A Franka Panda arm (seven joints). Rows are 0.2 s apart.
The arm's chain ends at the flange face. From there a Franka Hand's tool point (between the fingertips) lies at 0.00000 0.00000 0.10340 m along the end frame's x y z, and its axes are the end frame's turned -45 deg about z.
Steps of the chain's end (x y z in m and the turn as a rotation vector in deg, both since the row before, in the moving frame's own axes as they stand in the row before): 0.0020 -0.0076 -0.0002 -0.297 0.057 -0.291; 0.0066 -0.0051 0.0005 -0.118 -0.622 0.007; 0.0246 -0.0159 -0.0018 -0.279 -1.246 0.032; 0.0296 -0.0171 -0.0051 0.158 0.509 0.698; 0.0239 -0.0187 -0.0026 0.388 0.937 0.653; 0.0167 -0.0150 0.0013 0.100 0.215 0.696; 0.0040 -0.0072 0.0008 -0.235 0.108 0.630
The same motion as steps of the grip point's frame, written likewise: 0.0065 -0.0035 -0.0002 -0.250 -0.170 -0.291; 0.0073 0.0004 0.0005 0.356 -0.523 0.007; 0.0267 0.0049 -0.0018 0.684 -1.078 0.032; 0.0339 0.0093 -0.0051 -0.248 0.472 0.698; 0.0318 0.0044 -0.0026 -0.388 0.937 0.653; 0.0228 0.0014 0.0013 -0.081 0.223 0.696; 0.0078 -0.0018 0.0008 -0.243 -0.090 0.630
